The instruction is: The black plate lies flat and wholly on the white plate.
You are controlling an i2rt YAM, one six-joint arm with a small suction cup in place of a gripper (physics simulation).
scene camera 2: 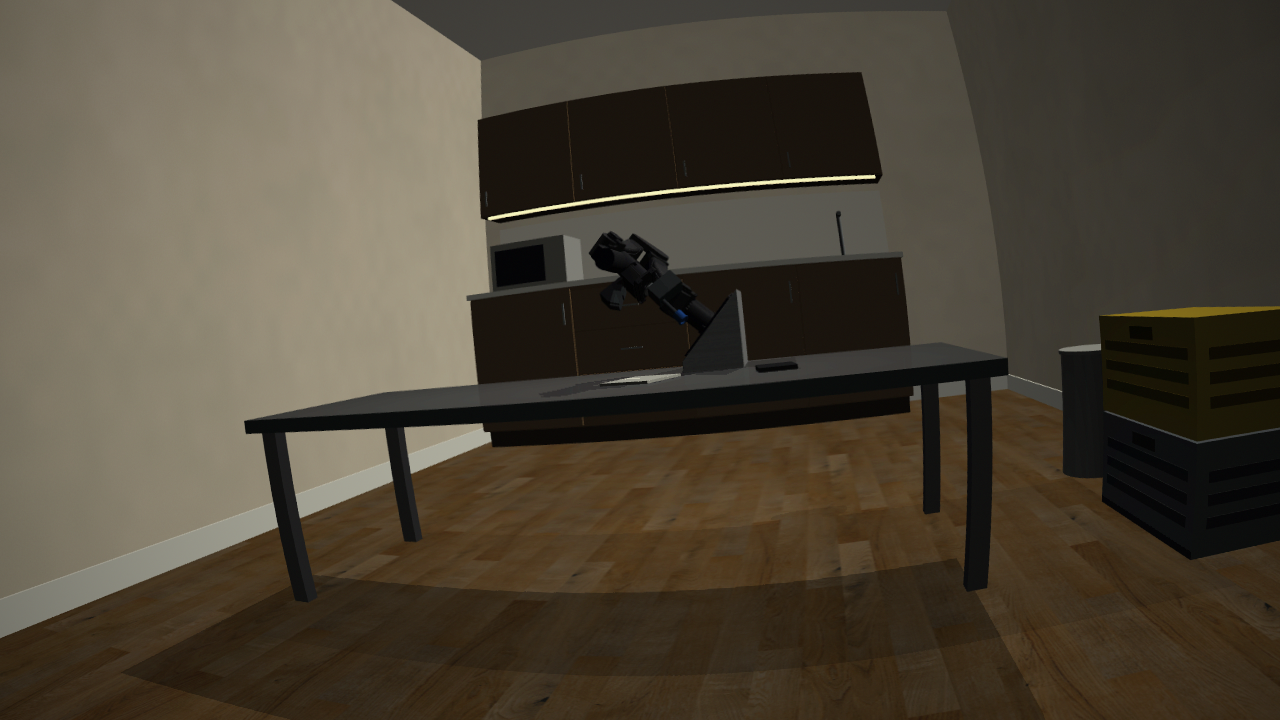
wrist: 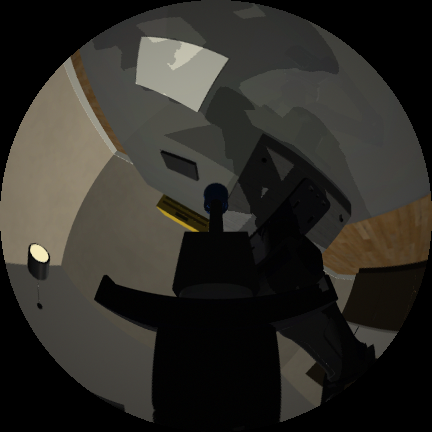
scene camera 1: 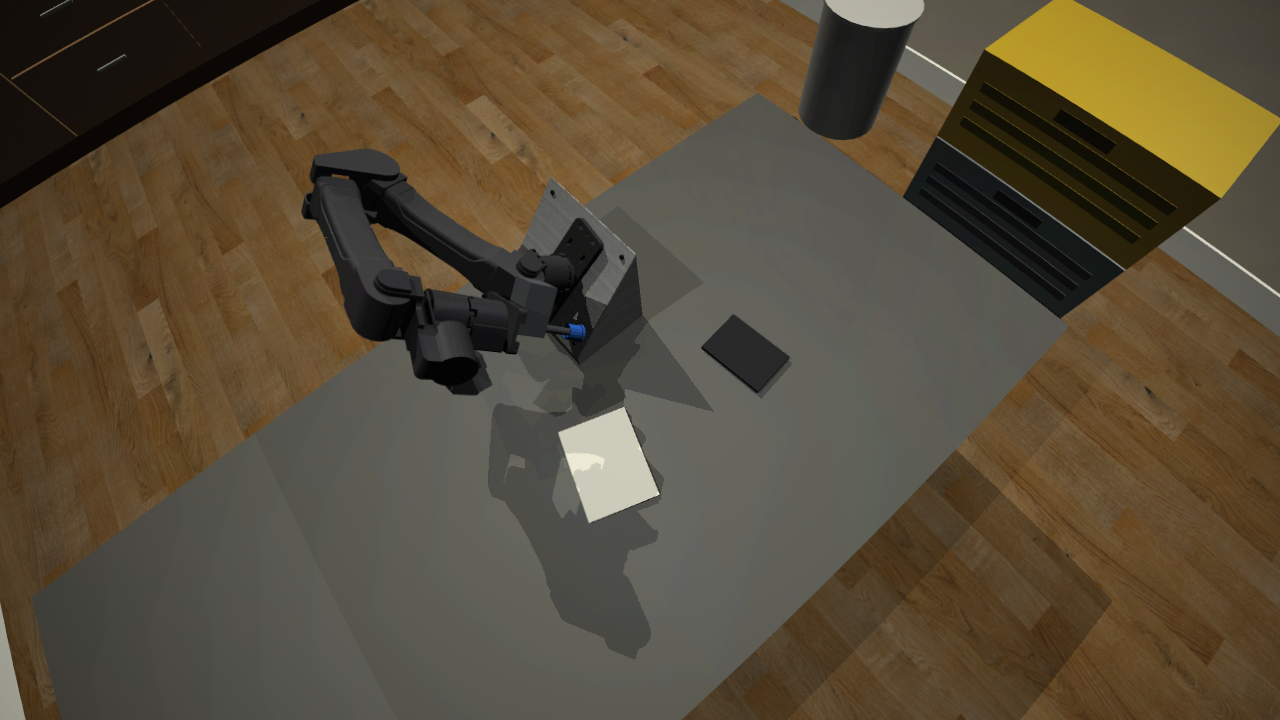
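Seen in the pictures: hand, its tool point: [scene camera 2: 683, 320] [wrist: 215, 193] [scene camera 1: 579, 333]; arm's base, origin of its link: [scene camera 2: 711, 326] [wrist: 279, 231] [scene camera 1: 564, 273].
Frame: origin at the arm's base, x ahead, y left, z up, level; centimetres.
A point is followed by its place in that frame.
Note:
The black plate [scene camera 1: 745, 353] @(x 27.7, y 19.0, z -9.7 cm) [scene camera 2: 776, 366] @(x 33.8, y 20.0, z -9.7 cm) [wrist: 180, 165] @(x 26.6, y 18.0, z -9.7 cm) lies flat on the grey table, to the right of the arm's base mount in scene camera 1. The white plate [scene camera 1: 610, 465] @(x 30.1, y -11.8, z -10.1 cm) [scene camera 2: 640, 379] @(x 32.6, y -11.2, z -10.1 cm) [wrist: 180, 72] @(x 27.0, y -11.6, z -10.1 cm) lies flat on the table, apart from the black plate and nearer the bottom of scene camera 1. My gripper [scene camera 1: 577, 332] [scene camera 2: 681, 316] [wrist: 216, 195], a blue suction cup, is open and holds nothing. It hangs above the table beside the base mount, away from both plates.
The slanted metal base mount [scene camera 1: 617, 308] @(x 10.5, y 3.9, z -1.9 cm) [scene camera 2: 720, 340] @(x 10.4, y 3.8, z -3.6 cm) [wrist: 300, 175] @(x 3.2, y -6.4, z -7.2 cm) stands on the table [scene camera 1: 850, 268] @(x 25.7, y 47.6, z -10.7 cm) [scene camera 2: 501, 398] @(x 50.5, y -37.9, z -10.7 cm) beside the cup. A yellow crate [scene camera 1: 1136, 98] [scene camera 2: 1150, 362] on a dark crate and a grey bin [scene camera 1: 850, 76] [scene camera 2: 1081, 411] stand beyond the table.

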